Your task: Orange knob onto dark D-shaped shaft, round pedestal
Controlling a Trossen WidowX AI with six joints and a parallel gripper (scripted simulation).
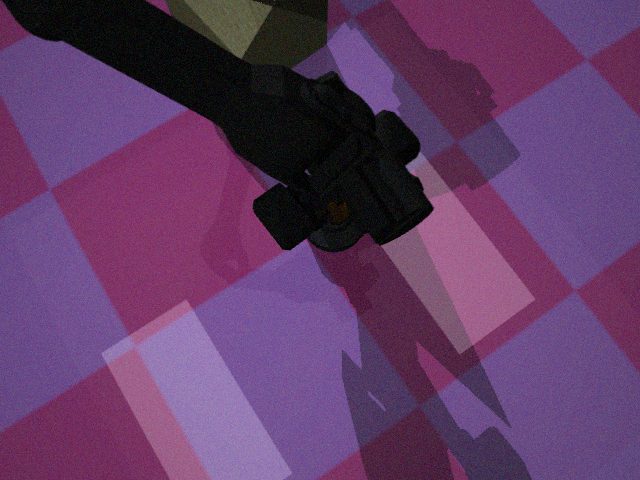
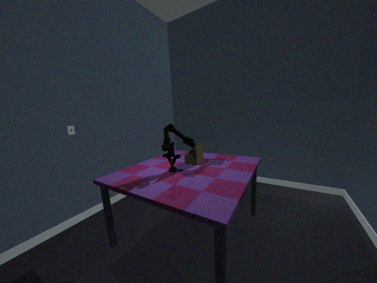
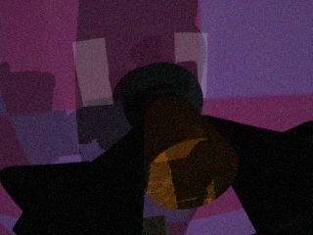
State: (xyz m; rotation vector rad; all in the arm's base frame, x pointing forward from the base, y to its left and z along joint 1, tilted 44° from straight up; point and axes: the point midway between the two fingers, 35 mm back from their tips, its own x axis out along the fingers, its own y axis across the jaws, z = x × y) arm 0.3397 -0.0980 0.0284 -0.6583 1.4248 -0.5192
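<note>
The orange knob is 2 cm above my gripper tip. From my gripper tip the other things lie so: dark round pedestal: 4 cm below.
</note>
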